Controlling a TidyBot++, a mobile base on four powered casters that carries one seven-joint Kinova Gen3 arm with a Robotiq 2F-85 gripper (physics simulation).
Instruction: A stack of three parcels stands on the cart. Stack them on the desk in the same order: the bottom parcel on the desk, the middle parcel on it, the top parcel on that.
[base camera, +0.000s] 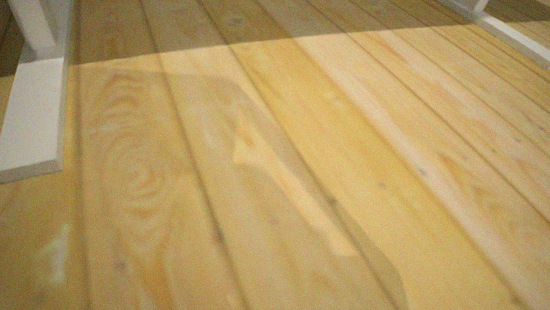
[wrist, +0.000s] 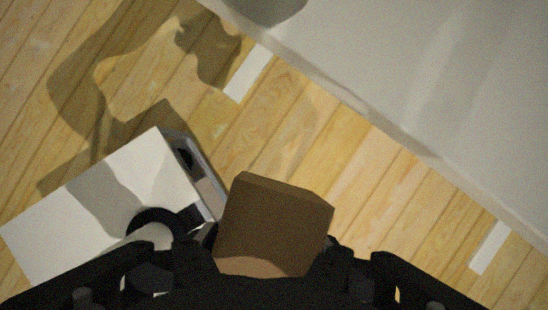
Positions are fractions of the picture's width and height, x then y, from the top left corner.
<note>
In view: my gripper (wrist: 0.48, 0.78) and a white desk (base camera: 0.08, 0.25).
The white desk is seen too in the wrist view (wrist: 0.83, 0.30).
</note>
